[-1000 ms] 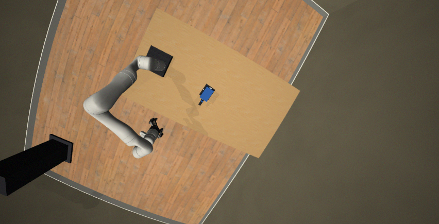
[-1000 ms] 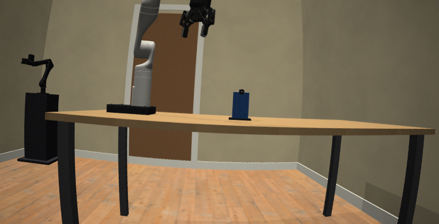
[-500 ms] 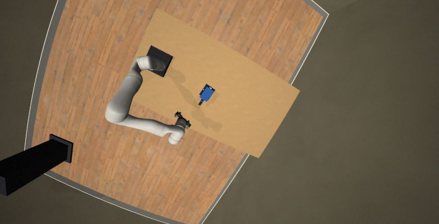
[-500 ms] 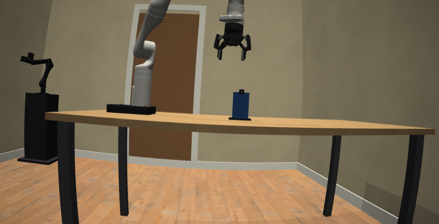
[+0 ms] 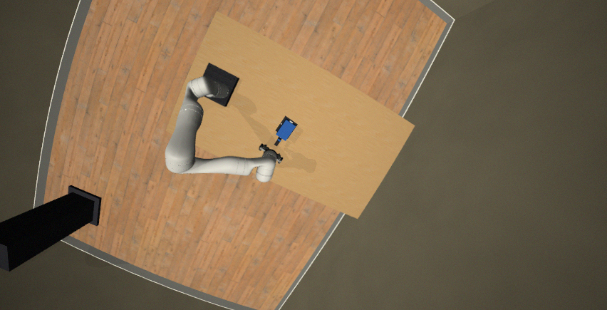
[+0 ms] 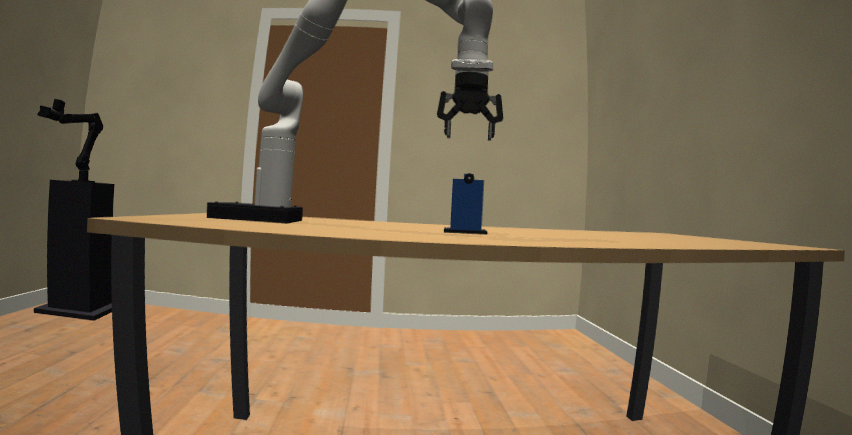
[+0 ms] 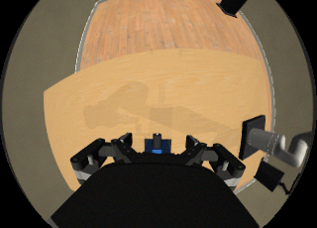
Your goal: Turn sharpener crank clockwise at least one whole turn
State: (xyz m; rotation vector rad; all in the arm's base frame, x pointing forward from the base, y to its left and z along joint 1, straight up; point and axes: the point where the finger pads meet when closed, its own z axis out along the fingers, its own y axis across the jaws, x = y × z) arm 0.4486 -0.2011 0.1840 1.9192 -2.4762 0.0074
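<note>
Now: hand 90 mm above the dark crank knob, 30 mm to the right of it and 10 mm short of it.
</note>
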